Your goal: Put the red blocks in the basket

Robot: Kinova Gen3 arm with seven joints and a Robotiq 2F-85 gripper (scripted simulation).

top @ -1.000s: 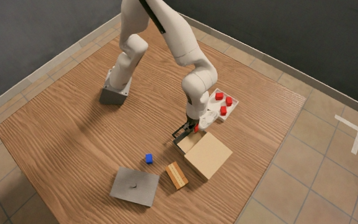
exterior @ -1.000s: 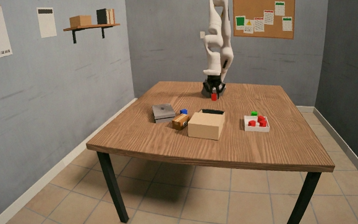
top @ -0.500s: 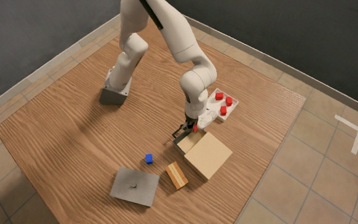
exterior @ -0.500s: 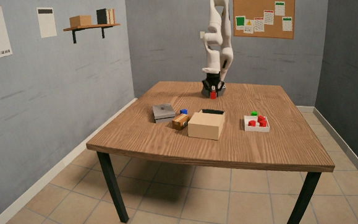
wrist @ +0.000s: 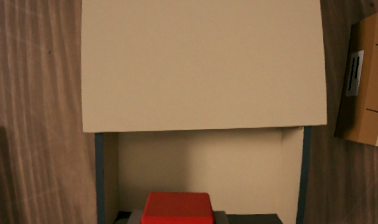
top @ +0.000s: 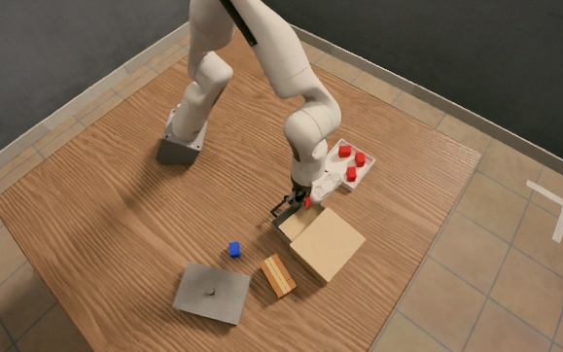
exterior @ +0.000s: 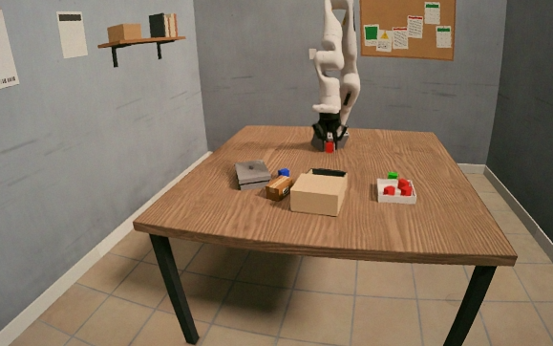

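My hand is 7 cm past the white basket, 25 cm to the right of it and 18 cm above it. Round my hand: blue block 5 cm behind, 23 cm to the right, 17 cm below; then light wooden cabinet 6 cm ahead, 1 cm to the right, 15 cm below; then brown cardboard box 10 cm ahead, 17 cm to the right, 15 cm below.
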